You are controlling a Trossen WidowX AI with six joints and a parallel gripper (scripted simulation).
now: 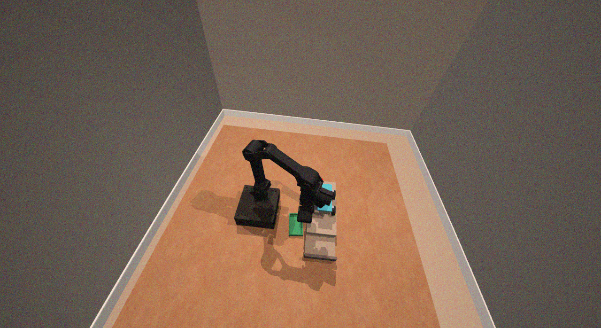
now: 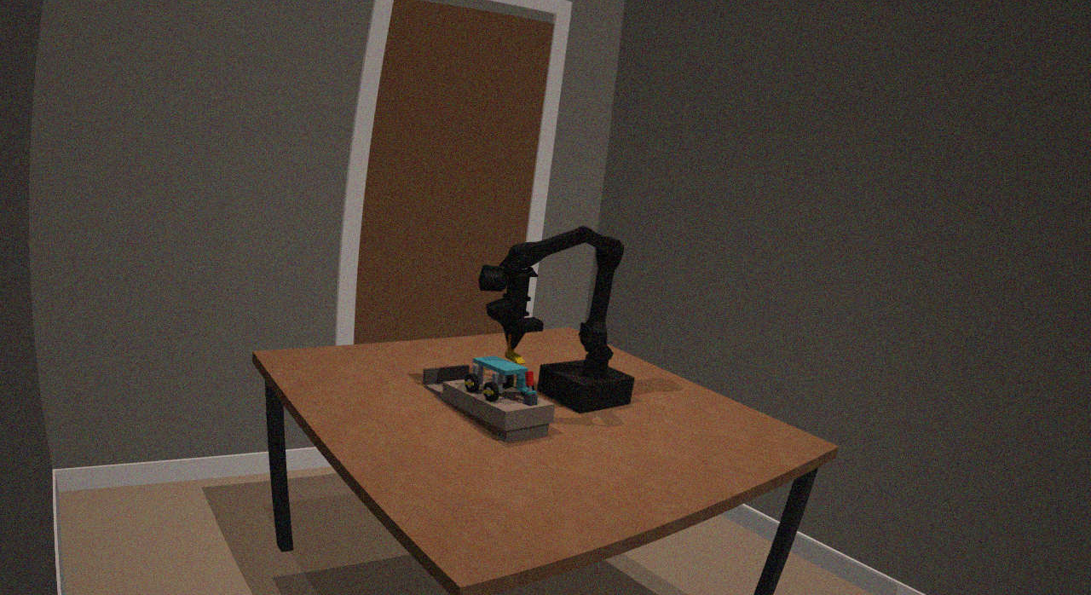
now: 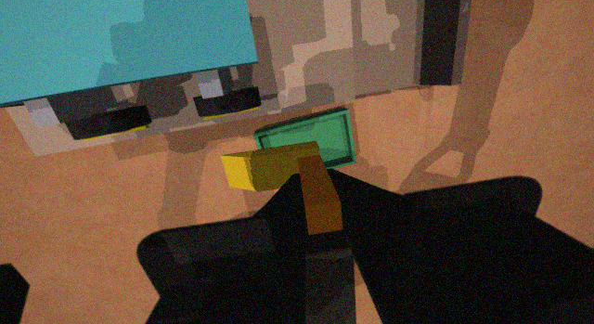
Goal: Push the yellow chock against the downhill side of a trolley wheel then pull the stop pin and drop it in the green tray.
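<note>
Right now my gripper tip is 70 mm short of the red-headed stop pin, 200 mm to the right of it and 30 mm above it. The rest, counted from my gripper tip: trolley 100 mm ahead, 100 mm to the left, 50 mm below; yellow chock 20 mm to the left, 10 mm below; green tray 30 mm behind, 10 mm to the right, 170 mm below.
</note>
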